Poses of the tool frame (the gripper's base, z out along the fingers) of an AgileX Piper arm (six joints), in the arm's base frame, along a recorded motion.
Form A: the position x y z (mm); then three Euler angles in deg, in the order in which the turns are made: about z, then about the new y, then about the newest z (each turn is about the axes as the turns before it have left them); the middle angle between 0 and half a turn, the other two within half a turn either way.
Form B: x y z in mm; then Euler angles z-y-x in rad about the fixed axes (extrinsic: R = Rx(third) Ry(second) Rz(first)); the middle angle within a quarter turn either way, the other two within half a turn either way. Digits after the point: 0 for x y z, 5 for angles.
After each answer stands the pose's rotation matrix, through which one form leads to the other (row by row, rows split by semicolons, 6 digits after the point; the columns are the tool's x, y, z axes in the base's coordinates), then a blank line. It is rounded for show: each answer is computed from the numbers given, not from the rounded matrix.
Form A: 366 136 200 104.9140 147.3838 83.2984
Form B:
366 136 200 2.80394 -0.13917 -2.58778
-0.934413 -0.328068 -0.138724; -0.350594 0.778330 0.520851; -0.062902 0.535326 -0.842300

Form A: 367 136 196 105.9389 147.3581 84.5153
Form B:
367 136 196 2.80986 -0.14867 -2.58954
-0.935051 -0.322086 -0.148122; -0.350745 0.779731 0.518650; -0.051555 0.536917 -0.842058

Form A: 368 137 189 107.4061 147.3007 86.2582
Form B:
368 137 189 2.81835 -0.16232 -2.59198
-0.935746 -0.313469 -0.161606; -0.350908 0.781749 0.515492; -0.035256 0.539078 -0.841517

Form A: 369 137 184 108.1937 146.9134 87.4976
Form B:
369 137 184 2.82921 -0.17128 -2.58733
-0.937679 -0.302830 -0.170448; -0.346685 0.781568 0.518614; -0.023835 0.545385 -0.837846

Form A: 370 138 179 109.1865 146.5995 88.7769
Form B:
370 138 179 2.83752 -0.18192 -2.58460
-0.938382 -0.294464 -0.180915; -0.345400 0.781276 0.519911; -0.011750 0.550363 -0.834843

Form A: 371 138 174 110.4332 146.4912 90.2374
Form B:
371 138 174 2.84455 -0.19395 -2.58627
-0.938278 -0.287207 -0.192734; -0.345875 0.782778 0.517329; 0.002287 0.552060 -0.833801

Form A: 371 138 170 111.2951 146.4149 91.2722
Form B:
371 138 170 2.84982 -0.20227 -2.58755
-0.938210 -0.281785 -0.200897; -0.345849 0.784057 0.515405; 0.012282 0.553039 -0.833065

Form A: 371 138 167 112.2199 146.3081 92.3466
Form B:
371 138 167 2.85491 -0.21135 -2.58862
-0.937846 -0.276476 -0.209777; -0.346308 0.785083 0.513532; 0.022713 0.554262 -0.832033

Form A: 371 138 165 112.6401 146.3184 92.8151
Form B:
371 138 165 2.85667 -0.21514 -2.59015
-0.937559 -0.274607 -0.213480; -0.346758 0.785988 0.511842; 0.027237 0.553908 -0.832132

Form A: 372 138 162 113.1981 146.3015 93.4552
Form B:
372 138 162 2.85940 -0.22033 -2.59170
-0.937229 -0.271731 -0.218551; -0.347108 0.787053 0.509964; 0.033438 0.553814 -0.831969

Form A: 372 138 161 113.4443 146.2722 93.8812
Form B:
372 138 161 2.86319 -0.22275 -2.59203
-0.937741 -0.268033 -0.220910; -0.345297 0.788207 0.509411; 0.037584 0.553975 -0.831685

